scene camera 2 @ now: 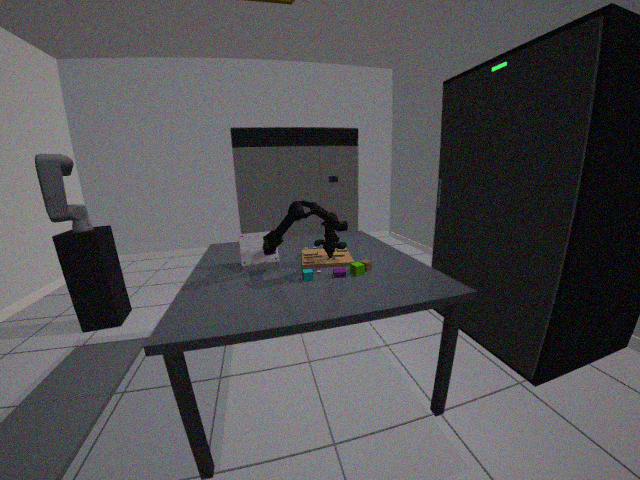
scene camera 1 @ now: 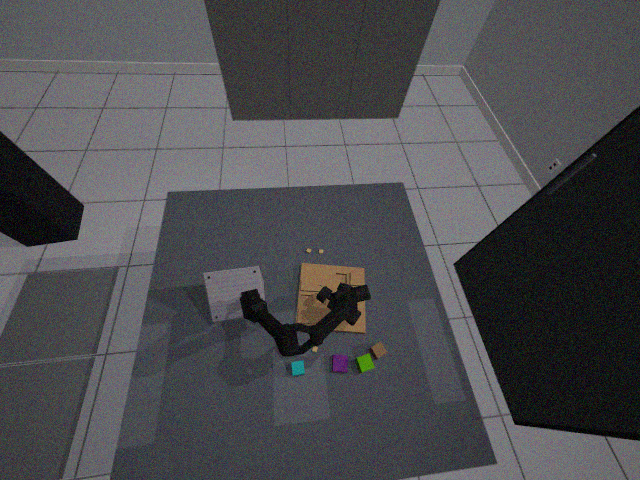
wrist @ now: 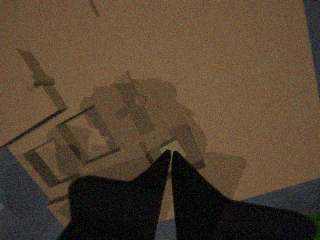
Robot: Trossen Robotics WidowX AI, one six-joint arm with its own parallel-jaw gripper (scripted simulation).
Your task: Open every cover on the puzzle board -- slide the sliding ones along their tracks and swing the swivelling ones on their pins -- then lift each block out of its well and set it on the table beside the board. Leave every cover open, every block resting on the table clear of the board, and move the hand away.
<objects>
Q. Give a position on a puzzle board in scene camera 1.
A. At 331, 276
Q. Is my gripper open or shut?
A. Shut.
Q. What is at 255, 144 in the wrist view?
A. A puzzle board.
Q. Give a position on a puzzle board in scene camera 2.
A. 321, 260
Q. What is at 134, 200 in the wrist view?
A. My gripper.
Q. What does my gripper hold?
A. Nothing.
</objects>
